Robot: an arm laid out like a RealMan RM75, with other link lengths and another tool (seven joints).
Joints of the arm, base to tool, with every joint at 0 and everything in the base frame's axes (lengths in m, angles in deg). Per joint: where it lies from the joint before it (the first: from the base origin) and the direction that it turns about. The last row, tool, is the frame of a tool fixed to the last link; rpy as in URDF.
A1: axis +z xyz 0 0 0.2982
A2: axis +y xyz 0 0 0
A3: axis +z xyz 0 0 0.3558
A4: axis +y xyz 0 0 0
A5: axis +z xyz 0 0 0.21
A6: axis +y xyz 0 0 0
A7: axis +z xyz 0 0 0.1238
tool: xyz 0.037 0.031 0.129 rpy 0 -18.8 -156
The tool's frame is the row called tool.
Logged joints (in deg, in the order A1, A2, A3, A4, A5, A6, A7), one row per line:
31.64, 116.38, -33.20, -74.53, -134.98, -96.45, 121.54
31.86, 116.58, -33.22, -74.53, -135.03, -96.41, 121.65
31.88, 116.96, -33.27, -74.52, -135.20, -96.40, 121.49
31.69, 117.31, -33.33, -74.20, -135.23, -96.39, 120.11
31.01, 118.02, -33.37, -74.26, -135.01, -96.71, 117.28
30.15, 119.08, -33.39, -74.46, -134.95, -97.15, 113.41
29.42, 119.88, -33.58, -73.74, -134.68, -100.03, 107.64
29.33, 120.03, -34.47, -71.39, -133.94, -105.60, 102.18
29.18, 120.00, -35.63, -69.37, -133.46, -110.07, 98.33
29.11, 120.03, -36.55, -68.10, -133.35, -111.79, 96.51
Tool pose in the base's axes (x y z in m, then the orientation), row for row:
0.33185, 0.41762, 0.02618, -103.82, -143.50, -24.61
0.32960, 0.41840, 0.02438, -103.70, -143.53, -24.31
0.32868, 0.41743, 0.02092, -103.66, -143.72, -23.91
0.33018, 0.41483, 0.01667, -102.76, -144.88, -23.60
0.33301, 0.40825, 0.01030, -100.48, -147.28, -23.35
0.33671, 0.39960, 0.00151, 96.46, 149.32, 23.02
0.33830, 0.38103, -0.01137, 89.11, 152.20, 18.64
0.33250, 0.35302, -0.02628, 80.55, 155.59, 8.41
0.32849, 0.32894, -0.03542, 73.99, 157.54, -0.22
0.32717, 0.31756, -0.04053, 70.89, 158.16, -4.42
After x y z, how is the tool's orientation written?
As a rotation vector, in degrees.
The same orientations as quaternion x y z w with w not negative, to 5 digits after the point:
-0.58055, -0.80244, -0.13762, 0.01030
-0.58016, -0.80299, -0.13600, 0.01106
-0.57969, -0.80372, -0.13371, 0.01040
-0.57348, -0.80854, -0.13171, 0.00712
-0.55880, -0.81907, -0.12986, 0.00163
0.53812, 0.83300, 0.12842, 0.00654
0.50232, 0.85796, 0.10508, 0.02313
0.45885, 0.88631, 0.04791, 0.04008
0.42453, 0.90392, -0.00126, 0.05190
0.40820, 0.91071, -0.02545, 0.05777

